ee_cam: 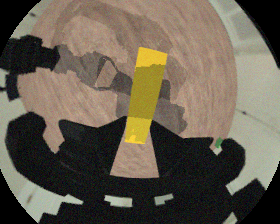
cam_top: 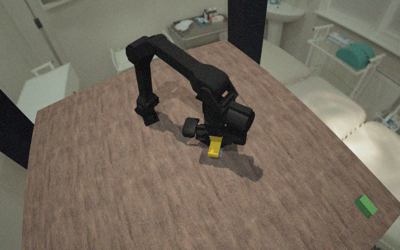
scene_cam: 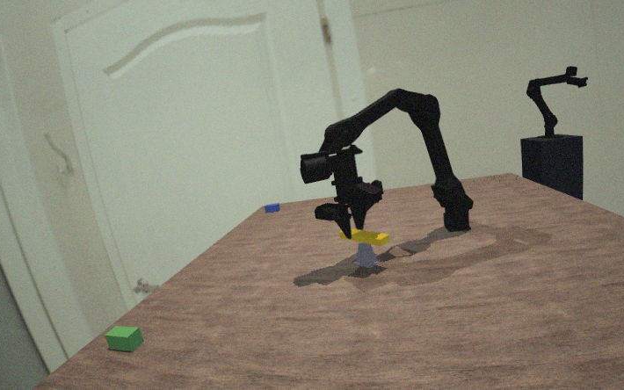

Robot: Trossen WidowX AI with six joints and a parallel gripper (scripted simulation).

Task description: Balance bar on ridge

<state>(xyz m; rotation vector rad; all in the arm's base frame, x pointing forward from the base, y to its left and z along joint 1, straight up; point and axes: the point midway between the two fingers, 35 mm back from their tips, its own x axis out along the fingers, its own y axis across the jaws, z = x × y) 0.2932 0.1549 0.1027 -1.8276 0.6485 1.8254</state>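
The yellow bar lies 2 cm to the left of my gripper tip and 2 cm behind it. Round my gripper tip: small blue block 65 cm to the right, 45 cm ahead, 5 cm below; green block 45 cm ahead, 35 cm to the left, 5 cm below.
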